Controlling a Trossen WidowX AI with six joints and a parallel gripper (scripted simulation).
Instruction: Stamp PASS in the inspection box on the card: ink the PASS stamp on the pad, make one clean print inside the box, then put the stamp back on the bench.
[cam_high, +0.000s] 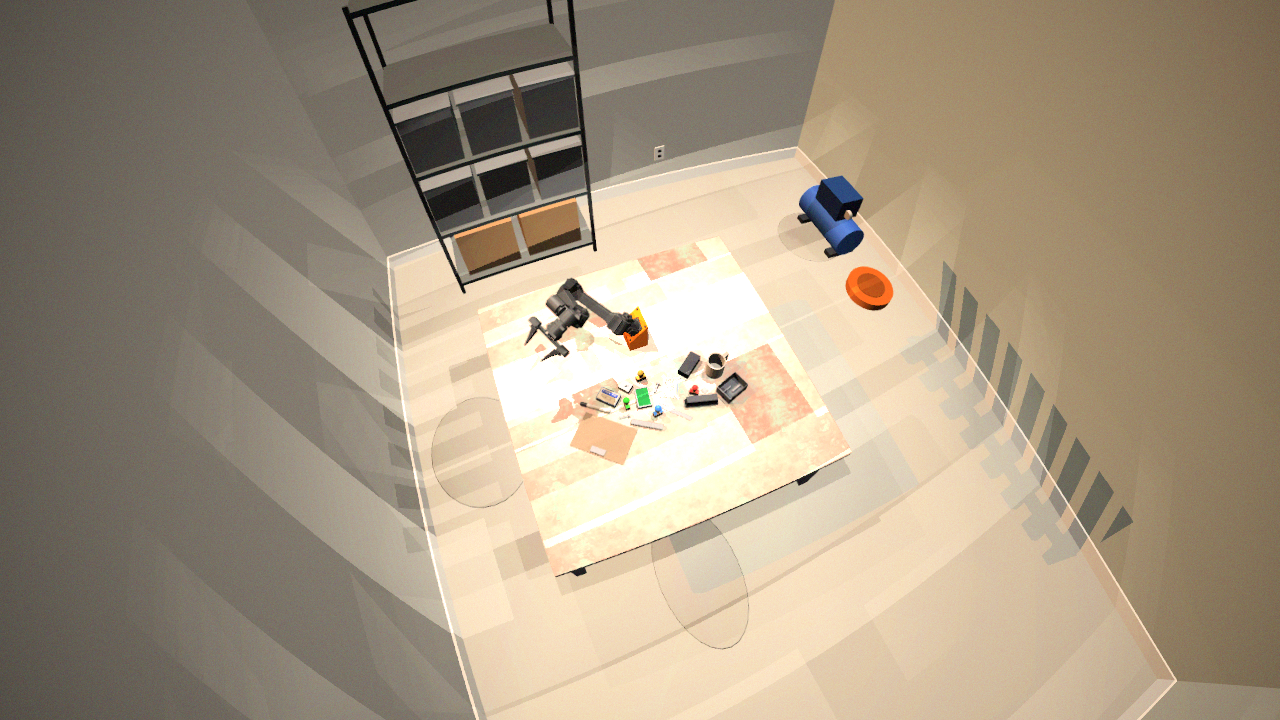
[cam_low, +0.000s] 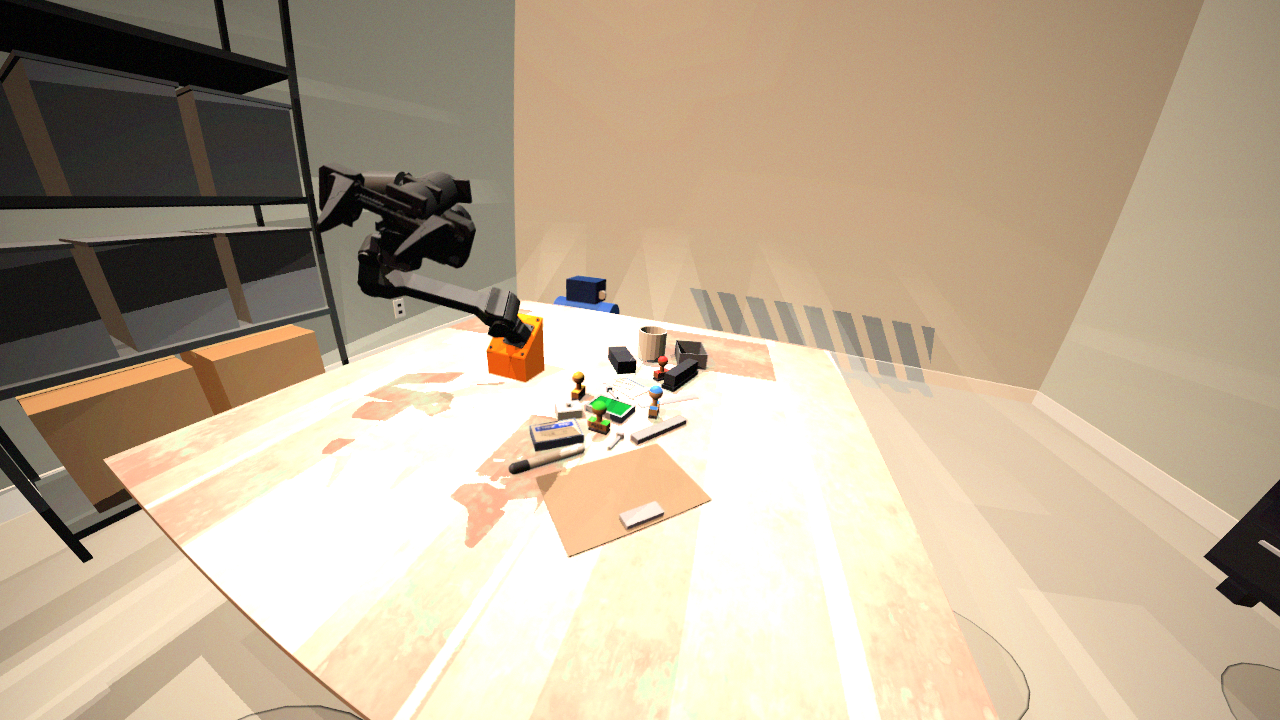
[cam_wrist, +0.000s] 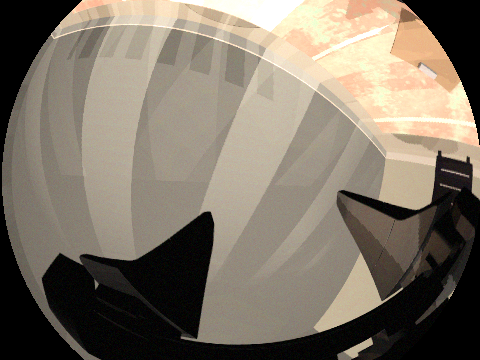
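Right now the green-knobbed stamp is 130 mm ahead of my gripper tip, 310 mm to the left of it and 340 mm below it. The rest, counted from my gripper tip: marker: 100 mm ahead, 160 mm to the left, 350 mm below; then green ink pad: 120 mm ahead, 380 mm to the left, 360 mm below; then grey bar: 240 mm ahead, 360 mm to the left, 350 mm below.
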